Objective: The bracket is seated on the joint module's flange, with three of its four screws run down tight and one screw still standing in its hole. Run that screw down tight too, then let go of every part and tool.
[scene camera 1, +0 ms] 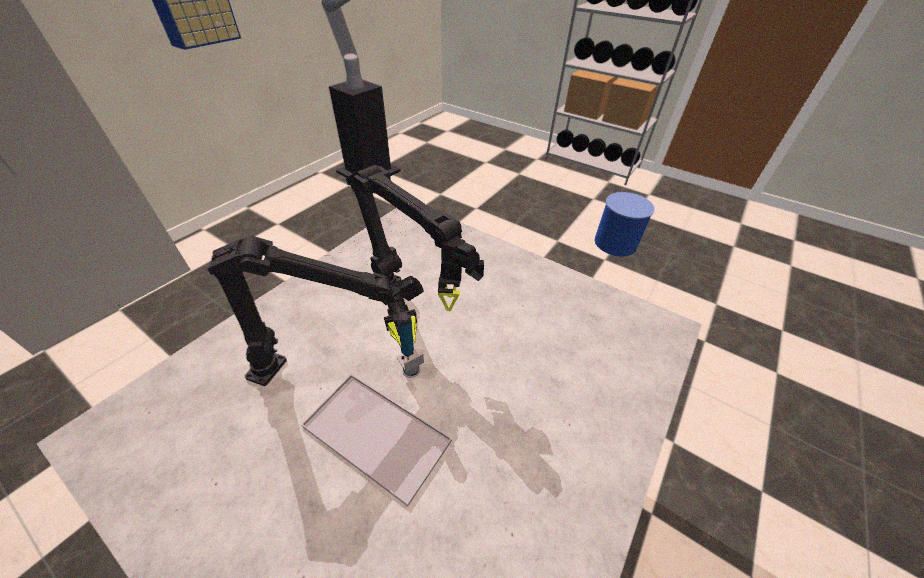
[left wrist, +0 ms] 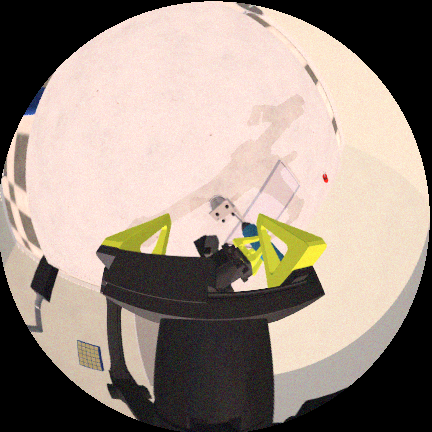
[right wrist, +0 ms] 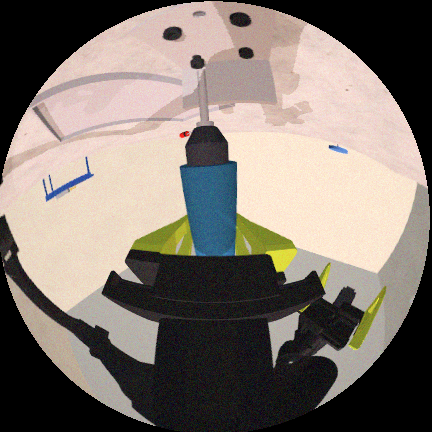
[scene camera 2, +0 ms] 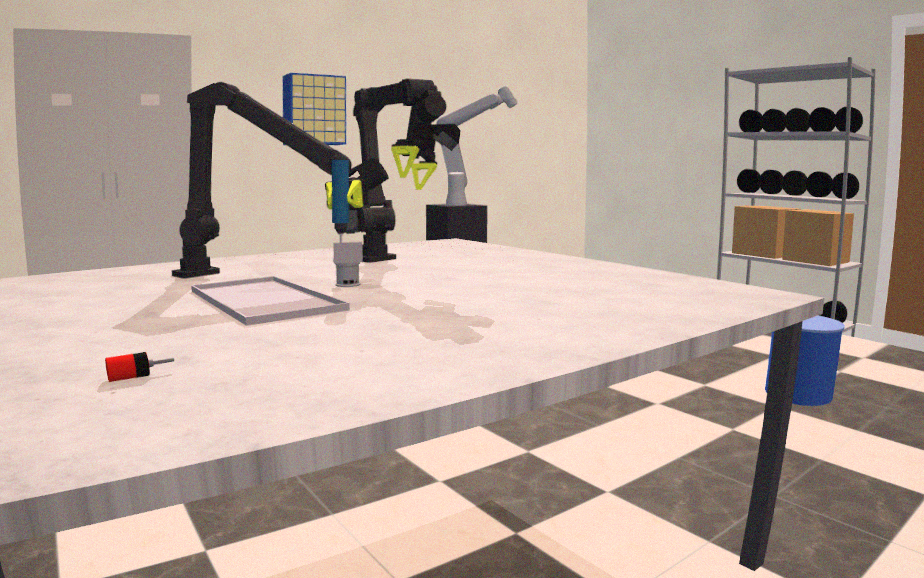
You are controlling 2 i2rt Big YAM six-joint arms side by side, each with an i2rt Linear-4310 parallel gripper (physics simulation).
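Pixels of known places: left gripper, fingertip midpoint: (scene camera 1: 449, 303) (left wrist: 213, 217) (right wrist: 356, 276) (scene camera 2: 410, 183); right gripper, fingertip midpoint: (scene camera 1: 407, 344) (right wrist: 213, 216) (scene camera 2: 338, 199); left arm's base at its link origin: (scene camera 2: 374, 259); right arm's base at its link origin: (scene camera 1: 266, 369) (scene camera 2: 196, 274).
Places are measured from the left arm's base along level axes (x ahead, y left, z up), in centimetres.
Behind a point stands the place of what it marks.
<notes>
The grey bracket (scene camera 1: 414, 359) {x 32.6, y -36.2, z 10.6 cm} (scene camera 2: 347, 252) {x 32.5, y -36.4, z 8.6 cm} (left wrist: 218, 211) {x 29.9, y -32.3, z 6.6 cm} (right wrist: 242, 82) {x 32.7, y -35.0, z 9.4 cm} sits on the upright joint module (scene camera 1: 410, 372) {x 30.8, y -36.9, z 2.9 cm} (scene camera 2: 347, 276) {x 31.8, y -36.1, z 2.6 cm}. In the right wrist view three dark screw heads lie low, and one screw (right wrist: 197, 62) stands higher at the near left corner. My right gripper (scene camera 2: 344, 194) {x 32.2, y -38.5, z 21.4 cm} (right wrist: 213, 216) {x 32.2, y -38.5, z 21.4 cm} is shut on the blue screwdriver (scene camera 1: 407, 340) {x 32.3, y -38.6, z 23.4 cm} (scene camera 2: 339, 207) {x 32.3, y -38.4, z 19.5 cm} (right wrist: 210, 200) {x 29.5, y -35.4, z 18.0 cm}, held nearly upright. Its tip is right at the standing screw; whether they touch cannot be told. My left gripper (scene camera 1: 448, 299) {x 38.4, y -20.7, z 24.7 cm} (scene camera 2: 412, 181) {x 38.4, y -20.7, z 24.7 cm} (left wrist: 213, 217) {x 38.4, y -20.7, z 24.7 cm} is open and empty, raised behind the bracket.
A shallow tray (scene camera 1: 355, 466) {x 30.4, y -70.7, z 1.5 cm} (scene camera 2: 296, 315) {x 50.9, y -63.8, z 0.6 cm} lies on the table near the module. A red and black tool (scene camera 2: 126, 366) {x 66.2, y -102.6, z 2.2 cm} (left wrist: 325, 178) {x 63.9, y -99.9, z 3.0 cm} lies farther off, towards the table's front in scene camera 2. A blue bin (scene camera 1: 621, 228) (scene camera 2: 821, 364) stands on the floor.
</notes>
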